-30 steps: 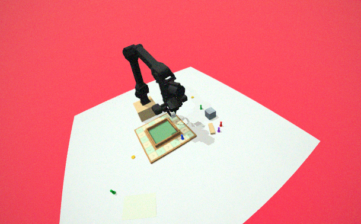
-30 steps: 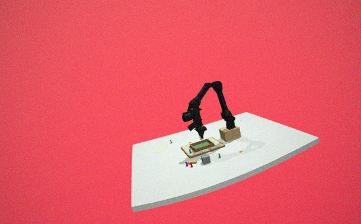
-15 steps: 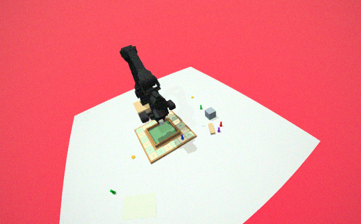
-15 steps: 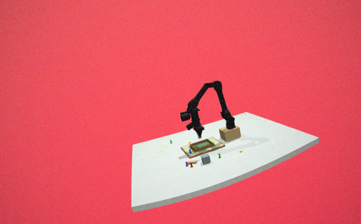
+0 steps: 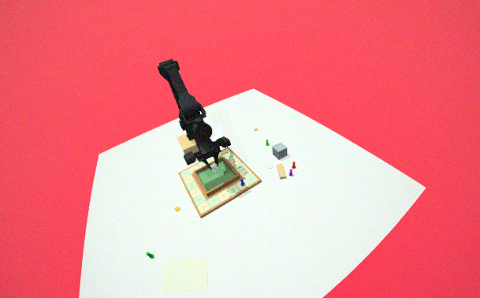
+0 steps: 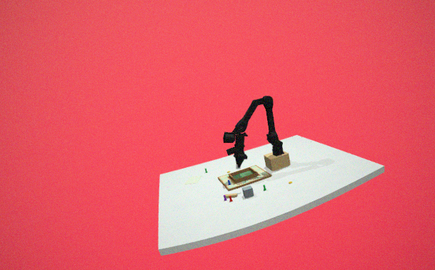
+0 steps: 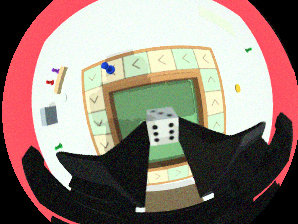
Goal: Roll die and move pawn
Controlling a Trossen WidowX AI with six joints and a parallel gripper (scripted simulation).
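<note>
Now: gripper tip 90 mm short of the blue pawn, 70 mm to the right of it and 60 mm above it. Also, from my gripper tip: tan block (240 mm to the left, 140 mm ahead, 80 mm below); then white die (right at my gripper tip); then green dice tray (80 mm below, 20 mm behind).
</note>
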